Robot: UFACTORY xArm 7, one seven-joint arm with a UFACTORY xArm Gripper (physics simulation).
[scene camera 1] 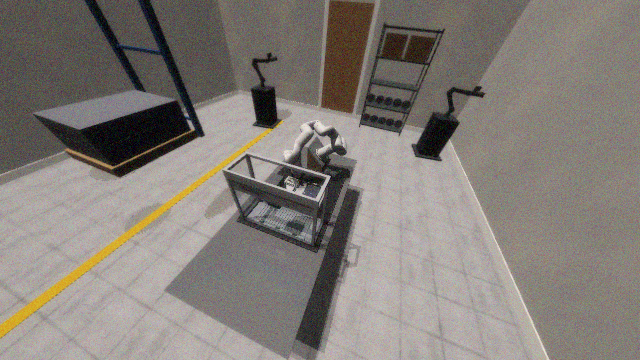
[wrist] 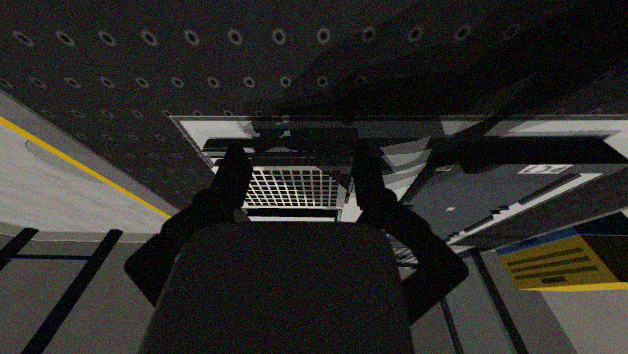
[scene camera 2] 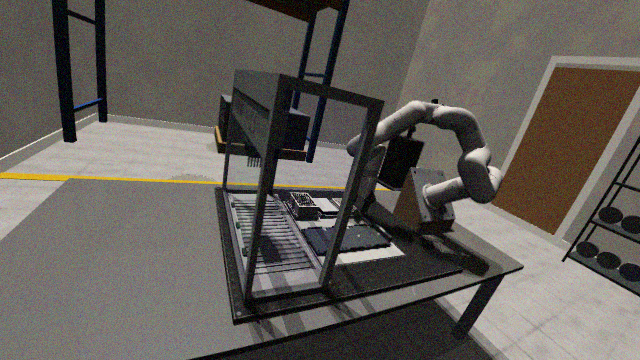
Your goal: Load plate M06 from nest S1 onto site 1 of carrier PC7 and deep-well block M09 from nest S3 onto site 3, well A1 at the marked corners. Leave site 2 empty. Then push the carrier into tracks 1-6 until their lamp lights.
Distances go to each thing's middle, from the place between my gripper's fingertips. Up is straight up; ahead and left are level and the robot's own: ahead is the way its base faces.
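You'd find the dark carrier plate (scene camera 2: 360,236) 17 cm to the left of my hand and 19 cm ahead of it, and it's 1 cm below my hand as well.
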